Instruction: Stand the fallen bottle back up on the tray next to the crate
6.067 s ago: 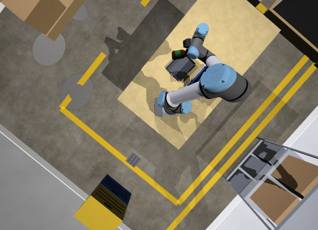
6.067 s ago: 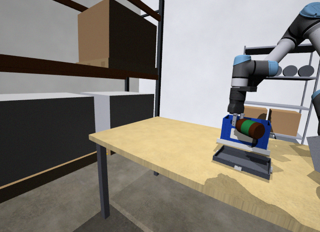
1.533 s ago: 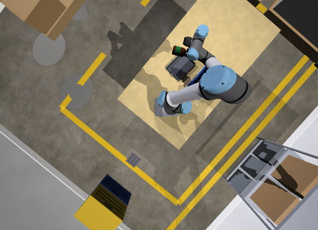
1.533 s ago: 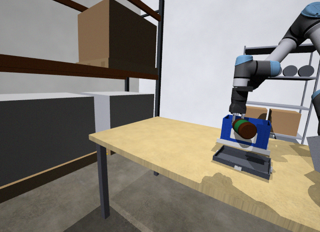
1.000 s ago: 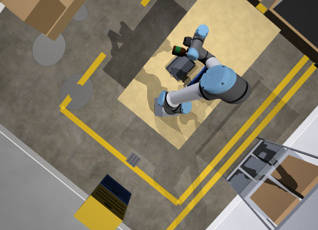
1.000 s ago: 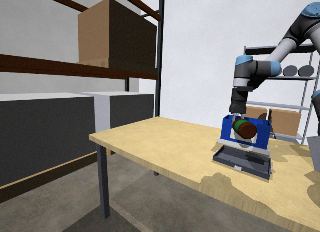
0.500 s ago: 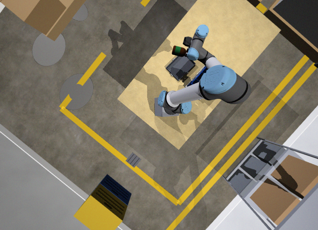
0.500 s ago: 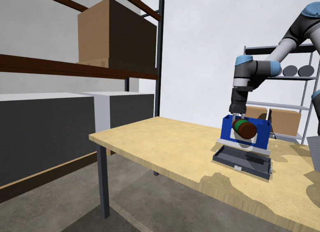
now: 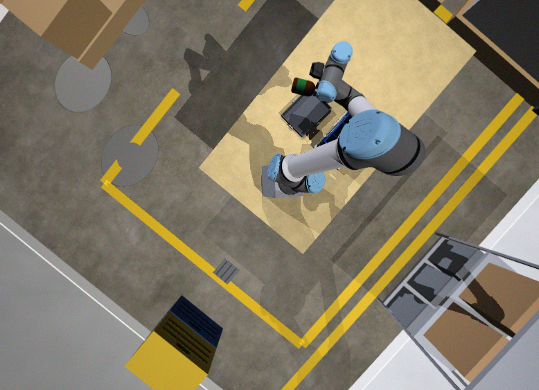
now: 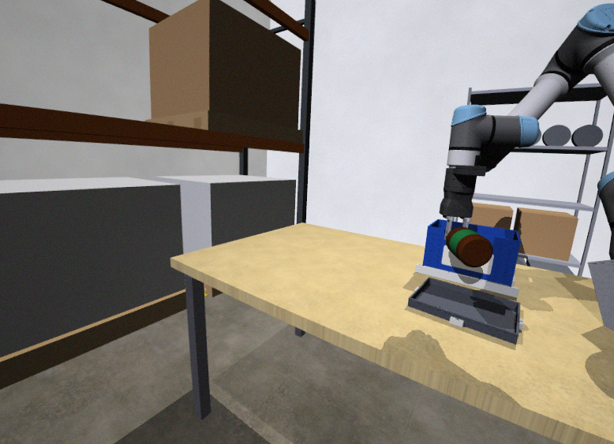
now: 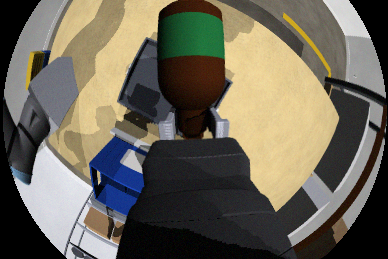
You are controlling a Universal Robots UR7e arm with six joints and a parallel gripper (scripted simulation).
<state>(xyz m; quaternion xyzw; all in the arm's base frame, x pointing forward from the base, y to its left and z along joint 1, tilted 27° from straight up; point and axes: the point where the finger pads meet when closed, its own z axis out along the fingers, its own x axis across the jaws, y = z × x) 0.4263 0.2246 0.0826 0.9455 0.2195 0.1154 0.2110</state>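
Right now the bottle is 2 cm behind my hand, 5 cm to the left of it and 1 cm below it. The rest, counted from my hand: dark grey tray (5 cm behind, 1 cm to the right, 19 cm below); blue crate (4 cm behind, 30 cm to the right, 12 cm below).
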